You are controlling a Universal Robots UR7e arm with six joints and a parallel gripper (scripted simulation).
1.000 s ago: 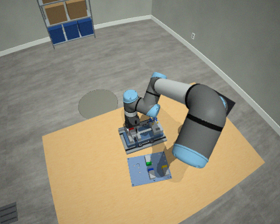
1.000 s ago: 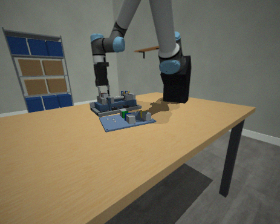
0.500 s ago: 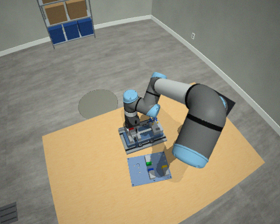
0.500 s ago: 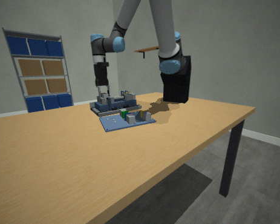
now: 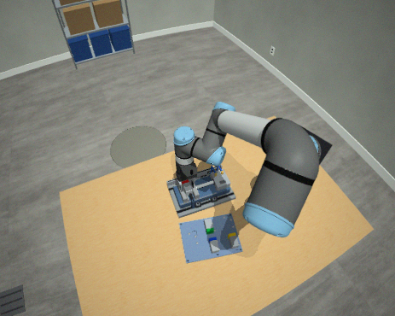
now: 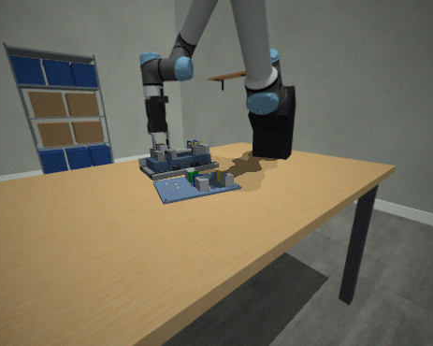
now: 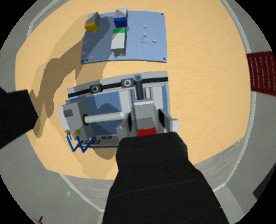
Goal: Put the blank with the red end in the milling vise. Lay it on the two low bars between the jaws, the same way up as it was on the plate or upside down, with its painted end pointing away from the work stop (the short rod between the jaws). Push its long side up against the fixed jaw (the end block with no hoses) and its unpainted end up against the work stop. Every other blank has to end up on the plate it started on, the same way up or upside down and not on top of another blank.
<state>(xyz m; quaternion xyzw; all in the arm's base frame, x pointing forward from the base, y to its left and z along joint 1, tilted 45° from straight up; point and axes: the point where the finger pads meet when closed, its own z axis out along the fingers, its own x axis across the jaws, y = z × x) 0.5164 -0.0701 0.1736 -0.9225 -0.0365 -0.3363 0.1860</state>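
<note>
The red-ended blank is 20 mm below my hand. Round my hand: green-ended blank: 80 mm behind, 170 mm to the left, 90 mm below; milling vise: 70 mm behind, 20 mm to the right, 80 mm below; plate: 80 mm behind, 220 mm to the left, 110 mm below.
</note>
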